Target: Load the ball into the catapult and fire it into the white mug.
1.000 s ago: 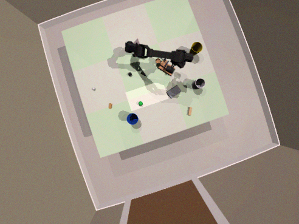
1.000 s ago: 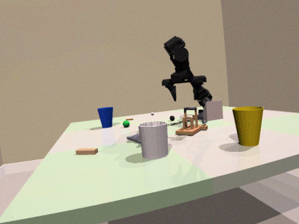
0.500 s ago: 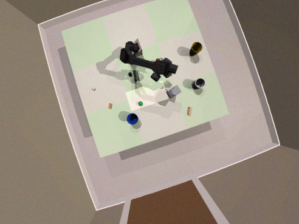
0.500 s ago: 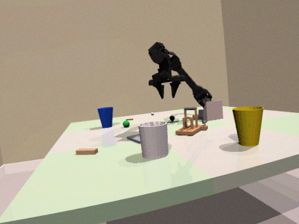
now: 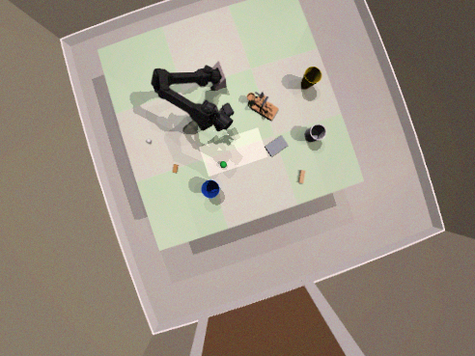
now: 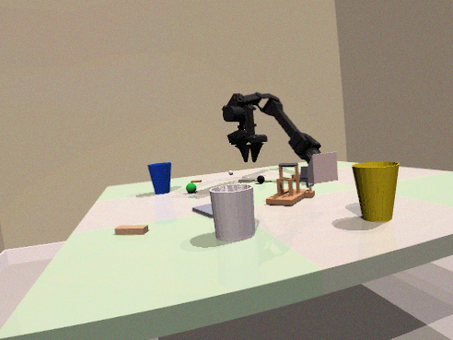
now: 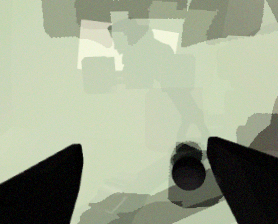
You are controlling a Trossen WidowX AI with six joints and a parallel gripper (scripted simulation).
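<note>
Right now the black ball is 80 mm below my gripper tip, 60 mm behind it and 50 mm to the right of it. Also, from my gripper tip: blue cup (320 mm ahead, 170 mm to the right, 70 mm below); then brown wooden catapult (270 mm to the left, 40 mm below, 30 mm behind); then green ball (230 mm ahead, 80 mm below, 70 mm to the right).
</note>
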